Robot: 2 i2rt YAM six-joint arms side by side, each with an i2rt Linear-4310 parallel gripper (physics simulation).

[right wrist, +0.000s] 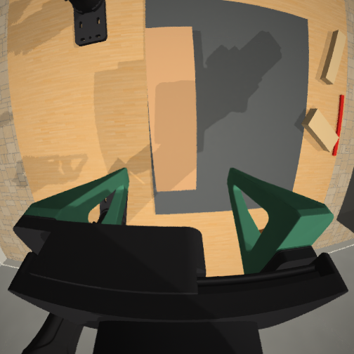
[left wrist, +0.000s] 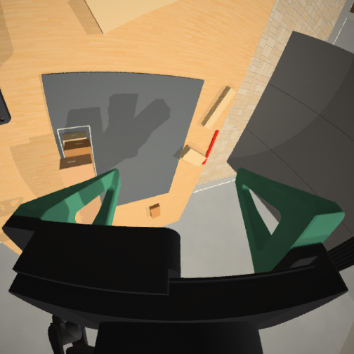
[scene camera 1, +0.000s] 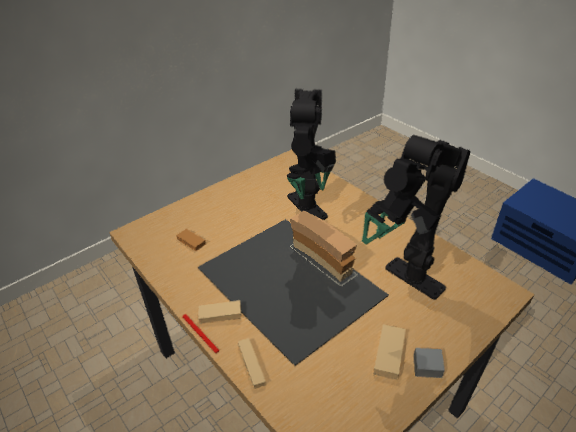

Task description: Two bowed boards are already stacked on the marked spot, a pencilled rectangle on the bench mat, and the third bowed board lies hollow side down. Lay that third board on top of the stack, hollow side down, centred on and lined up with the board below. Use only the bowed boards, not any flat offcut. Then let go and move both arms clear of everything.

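Places are measured from the left arm's base along level axes (x ahead, y left, z up), in millimetres.
Pixels of known places: left gripper, between the fingertips: [scene camera 1: 371, 239]; right gripper, between the fingertips: [scene camera 1: 312, 194]; left arm's base, origin of its link: [scene camera 1: 414, 278]; right arm's base, origin of its link: [scene camera 1: 306, 206].
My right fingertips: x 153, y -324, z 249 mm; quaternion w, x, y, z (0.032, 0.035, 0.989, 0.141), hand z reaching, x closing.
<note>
For each thing: its top centre in the pictures, then the offset to it from my right fingertips. "spot": a spot on its surface instead. Level surfaces: height alone.
- pencilled rectangle, a spot on its surface: [scene camera 1: 340, 281] spot: dx +34, dy +165, dz -241 mm
- pale bottom board, a spot on its surface: [scene camera 1: 346, 275] spot: dx +11, dy +169, dz -227 mm
- brown middle board, a spot on its surface: [scene camera 1: 347, 264] spot: dx +21, dy +177, dz -166 mm
- pinkish-tan top board, centre of its top: [scene camera 1: 323, 228] dx +2, dy +53, dz -107 mm
- dark mat, height of its surface: dz -242 mm
- red stick, centre of its top: [scene camera 1: 199, 332] dx +477, dy +16, dz -243 mm
- brown block, centre of its top: [scene camera 1: 190, 237] dx +264, dy -340, dz -230 mm
- larger pale block, centre of its top: [scene camera 1: 390, 348] dx +140, dy +443, dz -220 mm
- grey block, centre of its top: [scene camera 1: 429, 358] dx +98, dy +543, dz -213 mm
Three bowed boards are stacked hollow side down on the pencilled rectangle [scene camera 1: 342, 285] [left wrist: 74, 127]: a pale bottom board [scene camera 1: 346, 275] [left wrist: 75, 136], a brown middle board [scene camera 1: 347, 264] [left wrist: 77, 149] and a pinkish-tan top board [scene camera 1: 325, 235] [left wrist: 77, 172] [right wrist: 172, 125]. The top board looks roughly lined up with the one below; a small offset cannot be told. My left gripper [scene camera 1: 375, 234] [left wrist: 177, 174] is open and empty, to the right of the stack in the scene view, apart from it. My right gripper [scene camera 1: 312, 193] [right wrist: 177, 174] is open and empty, raised behind the stack's far end.
The dark mat [scene camera 1: 240, 270] [left wrist: 165, 90] [right wrist: 275, 165] lies under the stack. Pale offcuts [scene camera 1: 220, 311] [scene camera 1: 251, 362] and a red stick [scene camera 1: 200, 333] lie near the front-left edge. A brown block [scene camera 1: 191, 239] lies left, a larger pale block [scene camera 1: 391, 350] and grey block [scene camera 1: 429, 362] front right.
</note>
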